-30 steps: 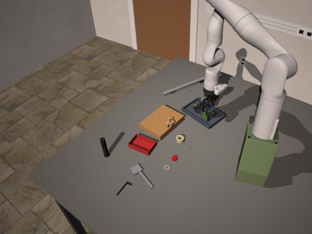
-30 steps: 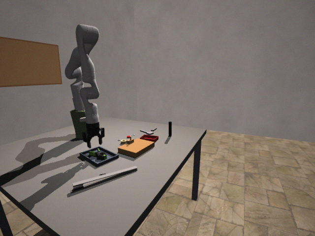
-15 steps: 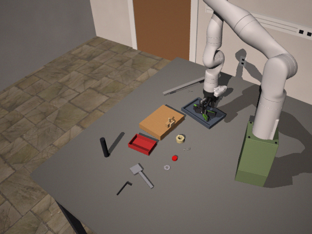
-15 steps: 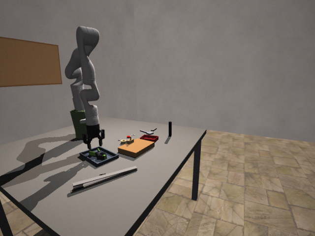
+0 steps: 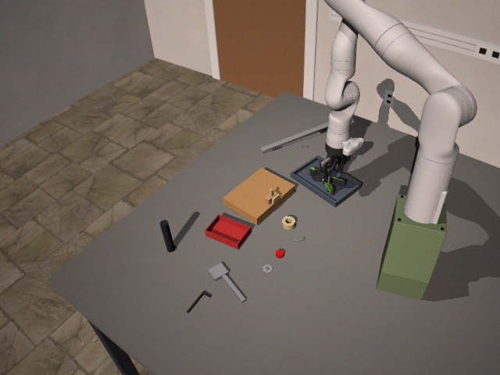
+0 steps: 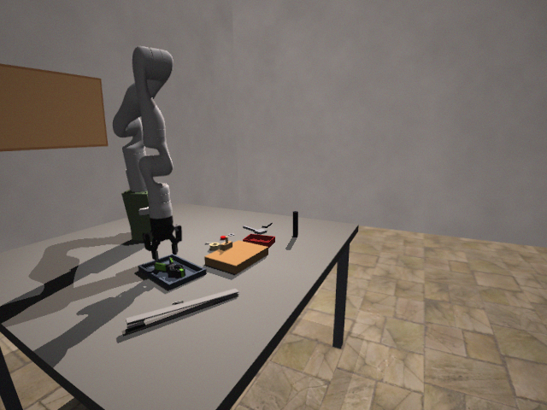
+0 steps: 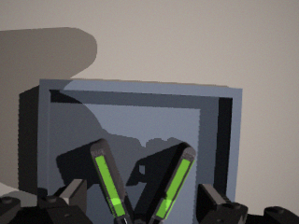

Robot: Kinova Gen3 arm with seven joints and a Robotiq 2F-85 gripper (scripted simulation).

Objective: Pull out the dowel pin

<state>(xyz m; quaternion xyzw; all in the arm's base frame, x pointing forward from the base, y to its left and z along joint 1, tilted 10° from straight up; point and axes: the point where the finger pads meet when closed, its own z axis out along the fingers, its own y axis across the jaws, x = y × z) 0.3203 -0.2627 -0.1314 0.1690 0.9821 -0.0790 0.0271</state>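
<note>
My hand is 5 cm above the blue-grey tray, 3 cm short of it and 2 cm to the left of it. Round my hand: wooden block (18 cm to the left, 15 cm ahead, 2 cm below); tape roll (23 cm to the left, 6 cm ahead, 5 cm below); wooden dowel pin (18 cm to the left, 15 cm ahead).
</note>
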